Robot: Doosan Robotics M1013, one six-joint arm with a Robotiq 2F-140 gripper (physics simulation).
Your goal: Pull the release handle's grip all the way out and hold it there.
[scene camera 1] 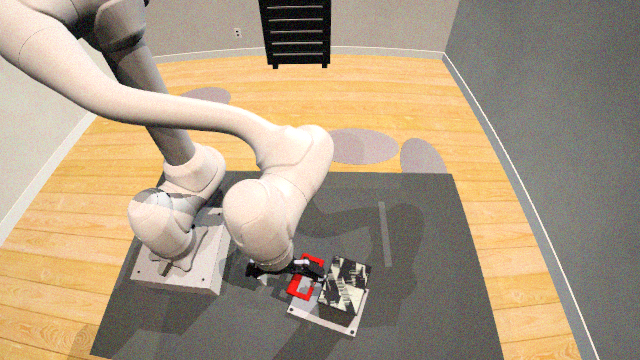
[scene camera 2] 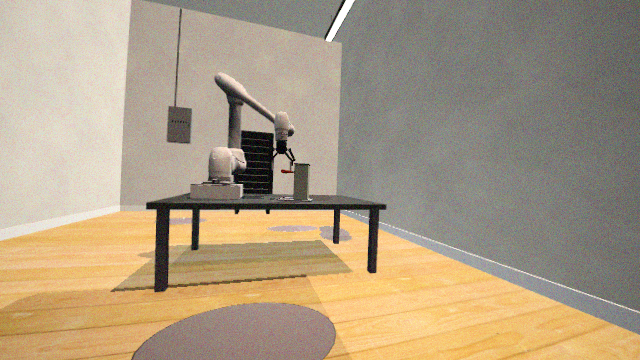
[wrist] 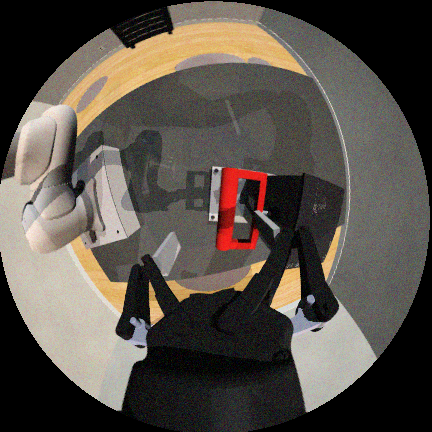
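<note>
The release handle's red grip (scene camera 1: 295,286) (scene camera 2: 286,171) (wrist: 227,205) is a rectangular frame that sticks out level from the side of a dark upright box (scene camera 1: 345,285) (scene camera 2: 301,181) (wrist: 320,205) with a patchy light-and-dark top. My gripper (scene camera 1: 292,280) (scene camera 2: 283,162) (wrist: 214,230) is wide open and empty, pointing down over the grip. In the wrist view, its right fingertip overlaps the frame's box-side bar, close to the box, and its left fingertip is well out on the other side. Whether the right fingertip touches the grip, I cannot tell.
The box stands on a pale base plate (scene camera 1: 325,322) (wrist: 214,212) bolted to the dark table (scene camera 1: 440,300) (scene camera 2: 340,205). The arm's pale pedestal (scene camera 1: 212,255) (scene camera 2: 216,192) (wrist: 120,215) is to the left. A black drawer cabinet (scene camera 1: 300,37) (scene camera 2: 257,162) (wrist: 145,27) stands behind the table.
</note>
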